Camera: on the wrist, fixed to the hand. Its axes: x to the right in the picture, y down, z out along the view.
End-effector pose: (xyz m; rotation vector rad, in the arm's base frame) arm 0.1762 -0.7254 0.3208 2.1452 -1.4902 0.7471
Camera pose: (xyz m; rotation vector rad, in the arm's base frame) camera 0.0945 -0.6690 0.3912 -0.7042 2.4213 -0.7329
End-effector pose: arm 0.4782 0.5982 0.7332 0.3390 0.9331 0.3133
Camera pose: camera 0.3756 0.6608 0.7142 1.3597 0.1494 1.3891
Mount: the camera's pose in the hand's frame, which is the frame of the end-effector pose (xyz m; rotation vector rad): -0.0181 0.0605 -0.1040 0.3490 -0.4150 1.5044
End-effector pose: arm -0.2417 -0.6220 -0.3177 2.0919 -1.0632 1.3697
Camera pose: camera -0.3535 -0.5806 -0.2934 -1.0016 1.8853 -1.0379
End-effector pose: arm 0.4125 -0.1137 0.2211 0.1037 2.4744 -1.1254
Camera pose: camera 0.4077 0.0052 0.2466 1.3648 1.1523 -0.6715
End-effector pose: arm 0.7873 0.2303 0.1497 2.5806 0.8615 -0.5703
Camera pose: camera 0.8390 0.2232 0.2596 2.3592 -1.3275 -0.6712
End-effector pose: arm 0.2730 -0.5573 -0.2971 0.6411 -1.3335 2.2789
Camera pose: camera 0.2350 -0.4949 -0.3944 -0.0541 0.9564 -1.7791
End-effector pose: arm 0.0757 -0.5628 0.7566 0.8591 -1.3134 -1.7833
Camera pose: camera 0.1838 -0.6071 0.7906 -0.4279 -1.7800 -0.5030
